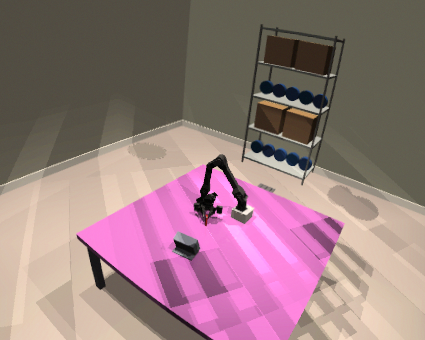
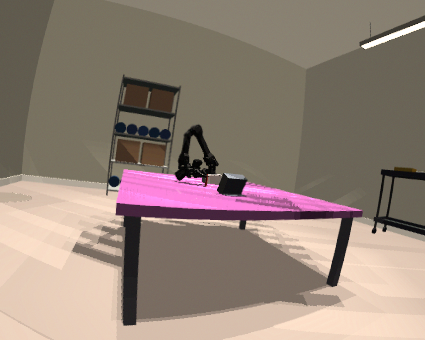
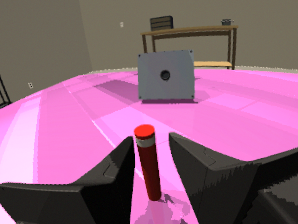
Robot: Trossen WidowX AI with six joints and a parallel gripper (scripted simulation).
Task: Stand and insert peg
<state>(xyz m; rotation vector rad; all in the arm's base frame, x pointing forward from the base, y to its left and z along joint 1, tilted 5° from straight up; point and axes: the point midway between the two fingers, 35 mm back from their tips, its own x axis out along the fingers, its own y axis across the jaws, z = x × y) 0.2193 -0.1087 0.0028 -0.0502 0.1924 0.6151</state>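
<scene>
Now: the red peg 10 mm below my gripper tip and 10 mm behind it. Also, from my gripper tip: dark panel block 240 mm ahead, 90 mm to the left, 20 mm below.
</scene>
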